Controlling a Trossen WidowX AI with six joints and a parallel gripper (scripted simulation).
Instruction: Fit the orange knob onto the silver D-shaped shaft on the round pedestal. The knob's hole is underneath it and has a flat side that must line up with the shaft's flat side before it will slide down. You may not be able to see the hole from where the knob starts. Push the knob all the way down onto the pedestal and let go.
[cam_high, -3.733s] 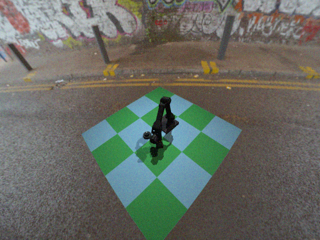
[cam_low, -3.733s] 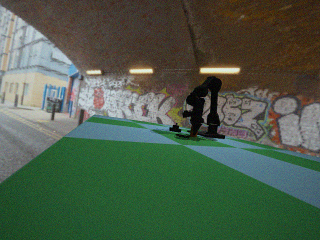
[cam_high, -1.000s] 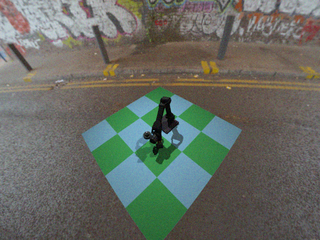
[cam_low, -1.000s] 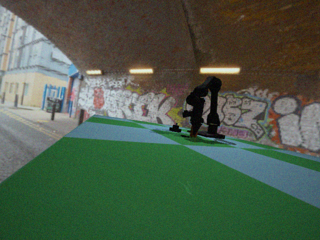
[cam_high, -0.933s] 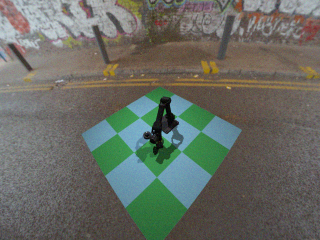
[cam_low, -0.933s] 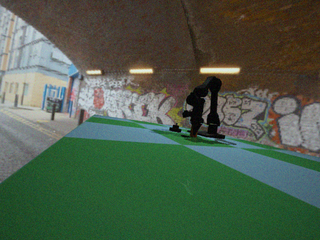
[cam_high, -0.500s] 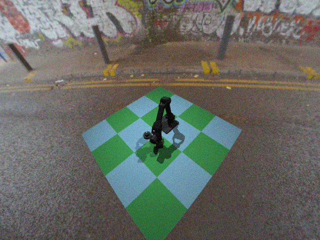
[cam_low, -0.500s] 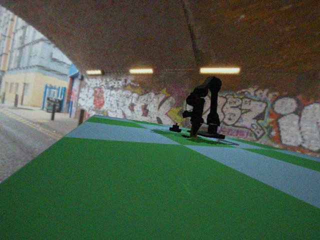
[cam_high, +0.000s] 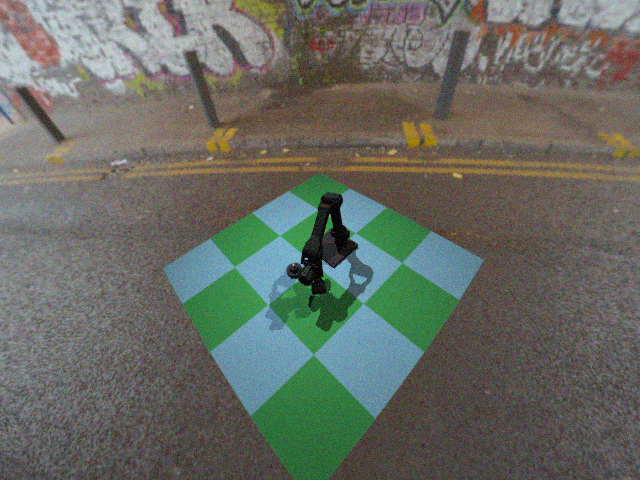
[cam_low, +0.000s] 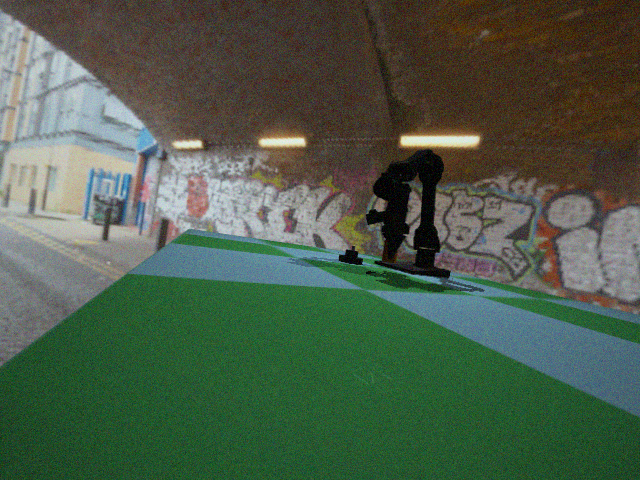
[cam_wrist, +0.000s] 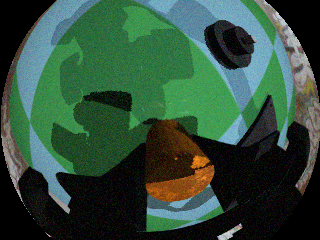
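The dark round pedestal is 4 cm ahead of my gripper tip, 17 cm to the right of it and 1 cm below it. Also, from my gripper tip: orange knob: 3 cm above.
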